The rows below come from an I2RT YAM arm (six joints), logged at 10 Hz.
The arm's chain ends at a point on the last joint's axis. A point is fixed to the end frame.
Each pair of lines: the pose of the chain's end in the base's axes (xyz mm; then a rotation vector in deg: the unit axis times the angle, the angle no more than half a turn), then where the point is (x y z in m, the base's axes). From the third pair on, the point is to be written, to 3 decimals.
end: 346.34 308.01 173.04 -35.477 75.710 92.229
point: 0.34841 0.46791 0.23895
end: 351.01 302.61 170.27 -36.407 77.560 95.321
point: 0.34752 0.46320 0.23441
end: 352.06 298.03 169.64 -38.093 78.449 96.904
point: 0.343 0.459 0.232
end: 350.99 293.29 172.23 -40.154 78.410 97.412
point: 0.337 0.455 0.232
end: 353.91 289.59 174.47 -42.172 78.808 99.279
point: 0.333 0.451 0.233
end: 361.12 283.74 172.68 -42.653 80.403 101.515
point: 0.337 0.445 0.230
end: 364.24 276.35 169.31 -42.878 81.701 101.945
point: 0.339 0.438 0.225
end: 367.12 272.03 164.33 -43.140 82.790 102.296
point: 0.341 0.434 0.218
